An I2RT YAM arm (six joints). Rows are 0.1 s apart.
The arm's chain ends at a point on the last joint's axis. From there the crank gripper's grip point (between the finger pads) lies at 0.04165 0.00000 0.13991 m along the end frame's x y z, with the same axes.
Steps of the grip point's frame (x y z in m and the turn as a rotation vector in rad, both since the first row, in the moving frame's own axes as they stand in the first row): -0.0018 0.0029 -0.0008 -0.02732 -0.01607 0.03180; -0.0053 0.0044 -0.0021 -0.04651 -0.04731 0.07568; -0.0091 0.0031 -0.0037 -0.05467 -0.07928 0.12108; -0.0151 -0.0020 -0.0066 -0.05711 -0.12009 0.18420; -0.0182 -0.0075 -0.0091 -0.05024 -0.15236 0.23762; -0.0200 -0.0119 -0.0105 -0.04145 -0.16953 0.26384; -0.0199 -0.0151 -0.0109 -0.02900 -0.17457 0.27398; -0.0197 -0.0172 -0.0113 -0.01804 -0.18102 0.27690; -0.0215 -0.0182 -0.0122 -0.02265 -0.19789 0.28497
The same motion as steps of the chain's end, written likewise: 0.0005 -0.0022 -0.0014 -0.02732 -0.01607 0.03180; 0.0017 -0.0050 -0.0037 -0.04651 -0.04731 0.07568; 0.0028 -0.0090 -0.0062 -0.05467 -0.07928 0.12108; 0.0033 -0.0161 -0.0101 -0.05711 -0.12009 0.18420; 0.0053 -0.0218 -0.0133 -0.05024 -0.15236 0.23762; 0.0061 -0.0255 -0.0151 -0.04145 -0.16953 0.26384; 0.0068 -0.0271 -0.0157 -0.02900 -0.17457 0.27398; 0.0078 -0.0276 -0.0163 -0.01804 -0.18102 0.27690; 0.0086 -0.0291 -0.0174 -0.02265 -0.19789 0.28497
